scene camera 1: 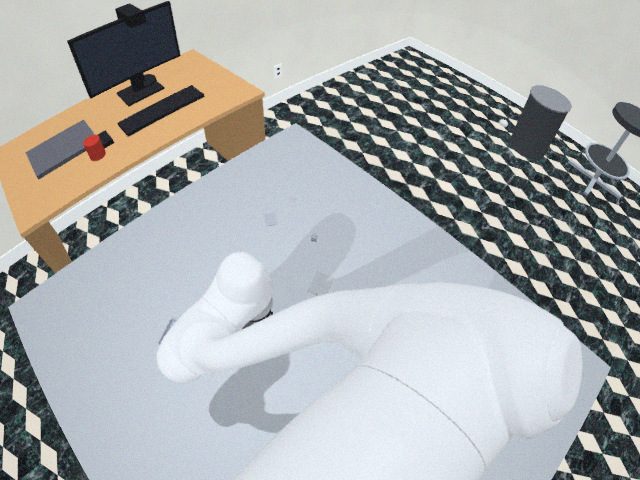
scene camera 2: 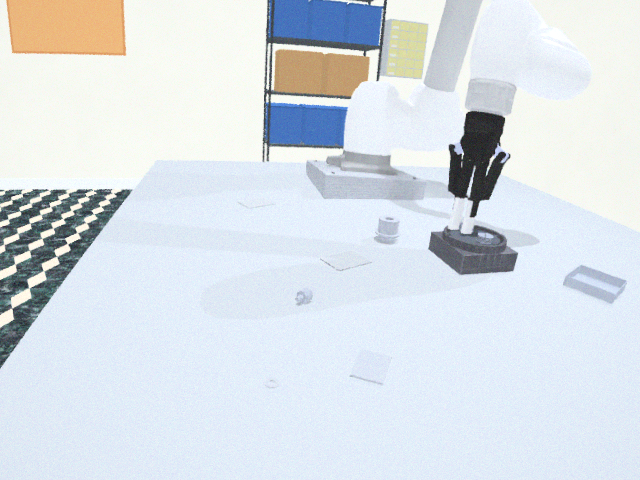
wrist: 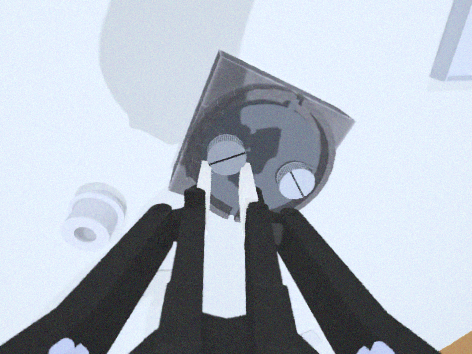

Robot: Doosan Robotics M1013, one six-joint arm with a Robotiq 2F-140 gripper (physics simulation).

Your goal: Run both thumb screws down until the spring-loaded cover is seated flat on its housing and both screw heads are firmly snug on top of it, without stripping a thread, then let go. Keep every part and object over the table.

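Places are measured from the arm's base along level axes (x left, y back, z up), in millimetres.
Pixels of known places: gripper, between the fingertips: (scene camera 2: pixel 459 231) (wrist: pixel 225 176); arm's base, origin of its link: (scene camera 2: pixel 365 169).
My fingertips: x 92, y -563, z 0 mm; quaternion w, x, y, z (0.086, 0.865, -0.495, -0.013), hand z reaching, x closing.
For each thing: its middle in the pictures, then the offset to it from my fingertips. "spot": a spot on its surface instead.
- dark square housing, middle of its body: (wrist: pixel 256 151) (scene camera 2: pixel 472 247) dz -26, dx +25, dy -19 mm
- table with a round grey-blue cover, a spot on its surface: (wrist: pixel 310 135) spot: dz -2, dx +67, dy -38 mm
- left side, a spot on its surface: (wrist: pixel 226 154) spot: dz +11, dx +22, dy +14 mm
- flanged cylinder, middle of its body: (wrist: pixel 94 218) (scene camera 2: pixel 387 229) dz -30, dx -128, dy +76 mm
- shallow tray, middle of its body: (scene camera 2: pixel 595 282) dz -44, dx +233, dy -136 mm
- small knurled part, middle of its body: (scene camera 2: pixel 302 296) (scene camera 1: pixel 314 236) dz -44, dx -324, dy -200 mm
The dark square housing (scene camera 2: pixel 467 263) (wrist: pixel 225 72) stands on the table with a round grey-blue cover (wrist: pixel 310 135) inside its raised ring. Two knurled, slotted thumb screw heads show on the cover in the wrist view: one near the left side (wrist: pixel 226 154), the other at the lower right (wrist: pixel 298 183). My gripper (scene camera 2: pixel 460 229) (wrist: pixel 225 176) points down and is shut on the left thumb screw, a white fingertip on each side of its head. The right screw stands free of the fingers. Whether the cover lies flat cannot be told. The arm hides the housing in scene camera 1.
A flanged cylinder (scene camera 2: pixel 388 227) (wrist: pixel 97 215) stands near the housing. A shallow tray (scene camera 2: pixel 594 285) lies on its other side. Thin square plates (scene camera 2: pixel 345 260) (scene camera 2: pixel 371 366), a small knurled part (scene camera 2: pixel 305 296) (scene camera 1: pixel 314 238) and a small ring also lie on the table. The arm's base (scene camera 2: pixel 372 187) is behind.
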